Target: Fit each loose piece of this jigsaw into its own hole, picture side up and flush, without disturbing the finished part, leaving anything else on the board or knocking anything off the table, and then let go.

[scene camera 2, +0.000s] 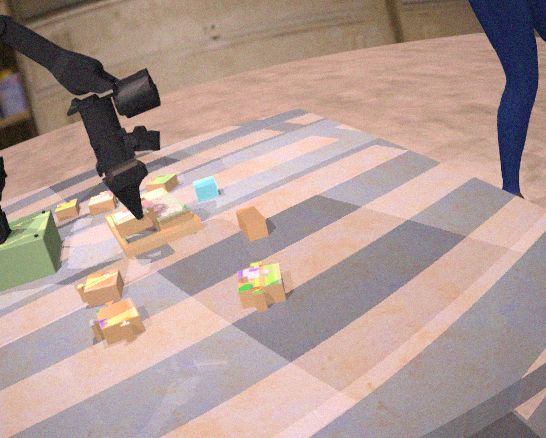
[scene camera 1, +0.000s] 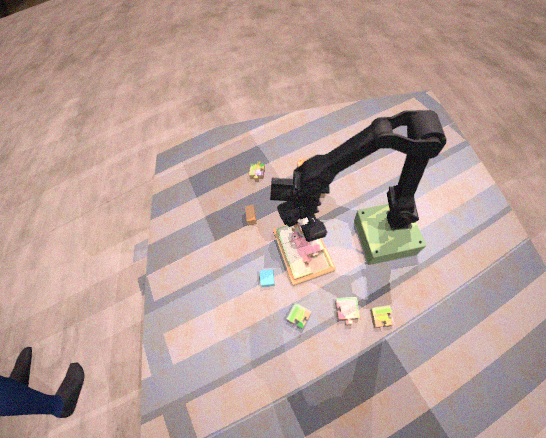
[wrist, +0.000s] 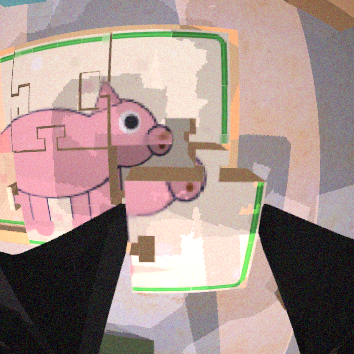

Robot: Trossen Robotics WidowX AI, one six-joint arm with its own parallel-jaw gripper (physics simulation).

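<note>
My gripper (scene camera 1: pixel 302 225) (scene camera 2: pixel 139 218) (wrist: pixel 194 214) is shut on a corner piece (wrist: pixel 200 240) with part of a pink snout and a green edge line, picture side up. The piece is over a corner of the wooden-rimmed board (scene camera 1: pixel 314 276) (scene camera 2: pixel 167 240) (wrist: pixel 233 90) and looks higher than the pieces in it. Grey hole floor (wrist: pixel 180 159) shows beyond the piece, whose tab points at the assembled pig picture (wrist: pixel 60 170). Another loose pink-and-white piece (scene camera 1: pixel 347 309) (scene camera 2: pixel 102 202) lies on the table. The fingers hide part of the board.
A cyan block (scene camera 1: pixel 267 277) (scene camera 2: pixel 206 188) and an orange block (scene camera 1: pixel 250 215) (scene camera 2: pixel 252 223) stand near the board. Green-yellow pieces (scene camera 1: pixel 298 316) (scene camera 1: pixel 382 317), a yellow-purple piece (scene camera 1: pixel 257 171) (scene camera 2: pixel 261 285) and two orange pieces (scene camera 2: pixel 102 287) (scene camera 2: pixel 120 320) lie around. The arm stands on a green base (scene camera 1: pixel 390 240) (scene camera 2: pixel 30 250).
</note>
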